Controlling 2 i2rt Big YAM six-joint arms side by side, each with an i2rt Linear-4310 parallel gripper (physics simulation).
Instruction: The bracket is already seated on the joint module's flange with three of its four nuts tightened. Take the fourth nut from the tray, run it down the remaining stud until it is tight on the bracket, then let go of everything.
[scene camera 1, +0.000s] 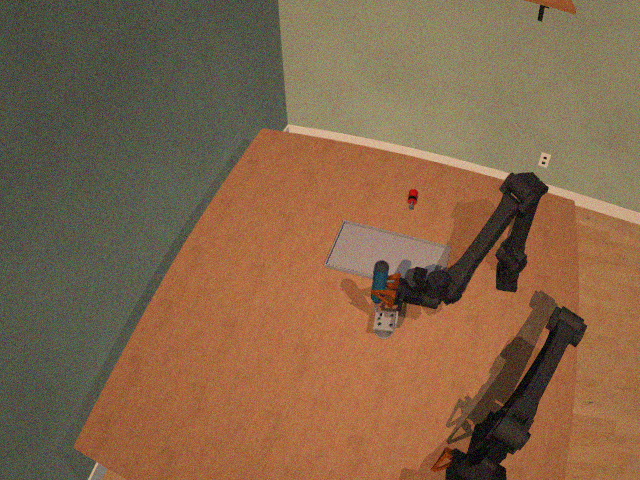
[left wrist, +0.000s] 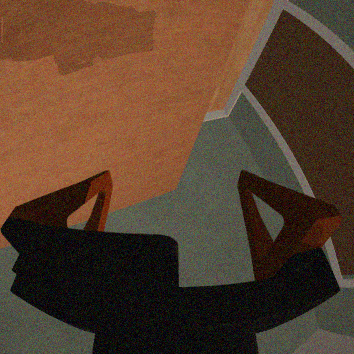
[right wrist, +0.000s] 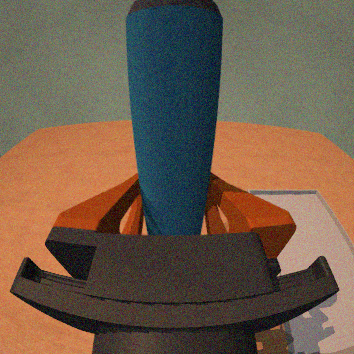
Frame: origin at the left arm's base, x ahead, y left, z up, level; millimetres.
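Seen in the pictures: left gripper, fingertip midpoint: (left wrist: 174, 177); right gripper, fingertip midpoint: (scene camera 1: 372, 285) (right wrist: 173, 177); left arm's base, origin of the base link: (scene camera 1: 482, 443); right arm's base, origin of the base link: (scene camera 1: 506, 278).
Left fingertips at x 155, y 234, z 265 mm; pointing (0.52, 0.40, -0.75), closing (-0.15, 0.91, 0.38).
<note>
Offsets run from my left fingertips to a thing's top centre. "spot": to the spot under its first point. Level surfaces: height alone.
My right gripper (scene camera 1: 383, 295) (right wrist: 173, 177) is shut on a blue-handled tool with a dark end cap {dx +318, dy -573, dz +38 mm} (scene camera 1: 379, 280) (right wrist: 174, 90). In the scene view they are just above the pale grey bracket (scene camera 1: 385, 321) in the picture, which shows several dark spots; I cannot tell nuts from holes. A rounded grey edge of the joint module {dx +278, dy -546, dz -190 mm} (scene camera 1: 383, 334) shows below the bracket. The tool's lower end is hidden. The grey tray {dx +344, dy -842, dz -249 mm} (scene camera 1: 377, 246) (right wrist: 320, 220) lies behind; no nut can be made out in it. My left gripper (scene camera 1: 439, 459) (left wrist: 174, 177) is open and empty, away from the bracket.
A small red and black tool with a grey tip {spot: dx +334, dy -1136, dz -230 mm} (scene camera 1: 412, 197) lies on the wooden table {dz -265 mm} (scene camera 1: 232, 335) beyond the tray. The right arm reaches over the tray's near right corner. The left arm is at the lower right, near the table's edge.
</note>
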